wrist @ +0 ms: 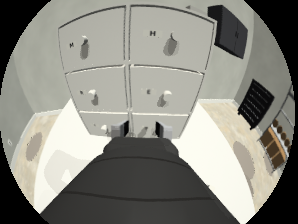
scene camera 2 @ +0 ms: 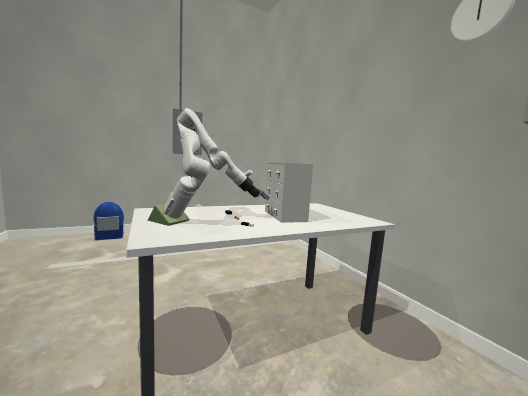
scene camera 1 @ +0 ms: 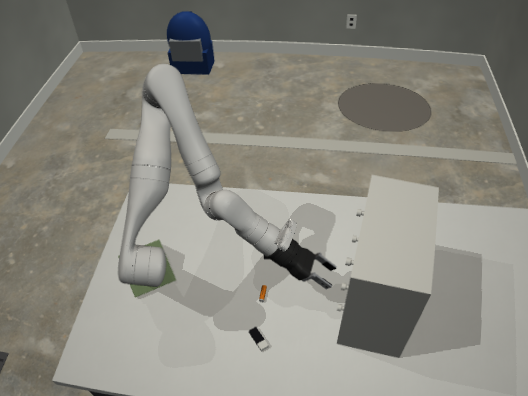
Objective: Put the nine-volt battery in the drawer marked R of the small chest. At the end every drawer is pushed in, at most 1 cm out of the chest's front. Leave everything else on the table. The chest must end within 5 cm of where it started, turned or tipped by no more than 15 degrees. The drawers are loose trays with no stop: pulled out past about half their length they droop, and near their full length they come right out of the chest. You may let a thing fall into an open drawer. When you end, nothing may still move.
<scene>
In view: my gripper [scene camera 1: 331,277] and a small chest [scene camera 1: 391,280].
The small chest is seen too in scene camera 2 [scene camera 2: 297,182]. My gripper shows as well in the wrist view [wrist: 142,126].
</scene>
